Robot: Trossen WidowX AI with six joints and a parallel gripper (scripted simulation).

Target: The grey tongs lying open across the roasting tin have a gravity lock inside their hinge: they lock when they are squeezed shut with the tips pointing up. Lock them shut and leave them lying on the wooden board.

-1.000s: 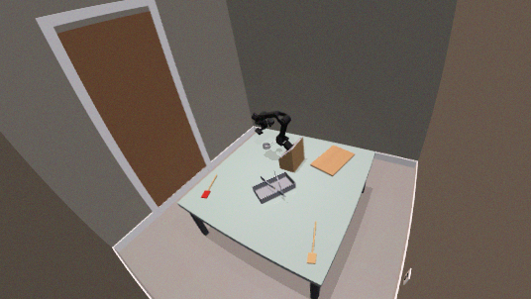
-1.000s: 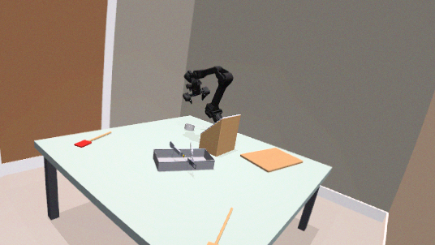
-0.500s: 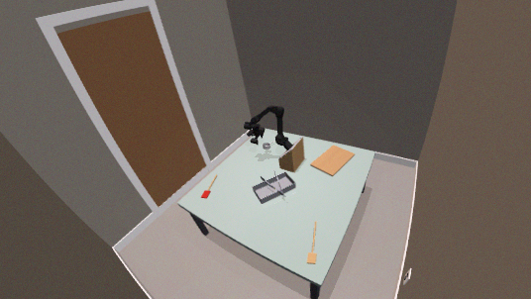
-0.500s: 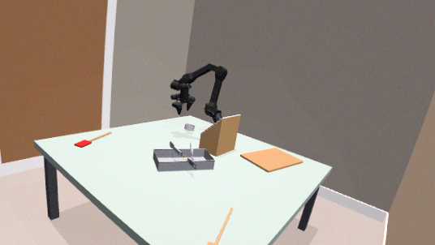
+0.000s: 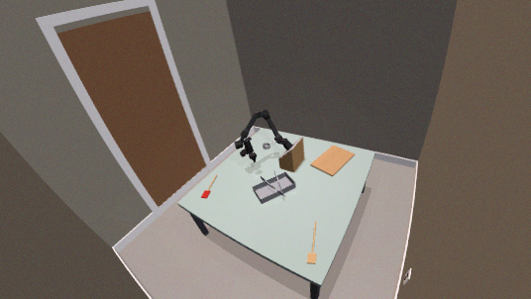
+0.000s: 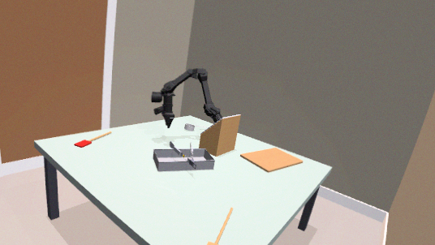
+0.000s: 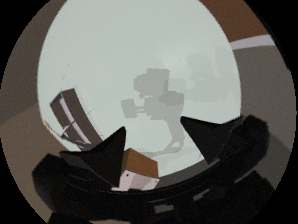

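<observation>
The roasting tin is 16 cm ahead of my gripper tip, 29 cm to the left of it and 7 cm below it. From my gripper tip the other things lie so: wooden board (35 cm behind, 61 cm to the left, 9 cm below).
</observation>
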